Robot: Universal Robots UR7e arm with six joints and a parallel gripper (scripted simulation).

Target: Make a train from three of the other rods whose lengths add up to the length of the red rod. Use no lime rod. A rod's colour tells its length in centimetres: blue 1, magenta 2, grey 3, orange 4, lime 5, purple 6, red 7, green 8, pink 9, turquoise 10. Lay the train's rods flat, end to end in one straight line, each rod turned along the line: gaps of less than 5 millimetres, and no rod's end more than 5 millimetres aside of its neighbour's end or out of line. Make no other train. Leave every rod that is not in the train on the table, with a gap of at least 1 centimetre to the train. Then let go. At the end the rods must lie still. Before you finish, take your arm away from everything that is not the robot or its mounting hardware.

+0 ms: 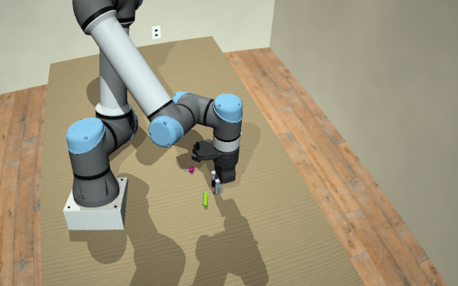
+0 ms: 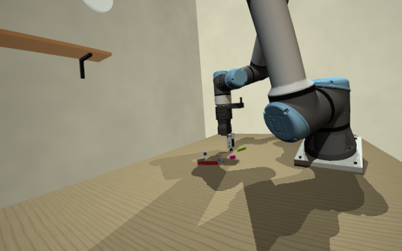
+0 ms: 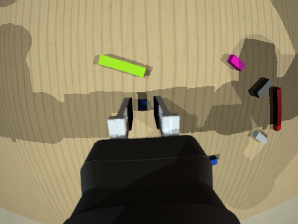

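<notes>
The lime rod lies 4 cm behind my hand, 3 cm below it and 2 cm to the right of it. From my hand the other things lie so: magenta rod (11 cm to the left, 5 cm behind, 3 cm below); then red rod (21 cm to the left, 3 cm below).
</notes>
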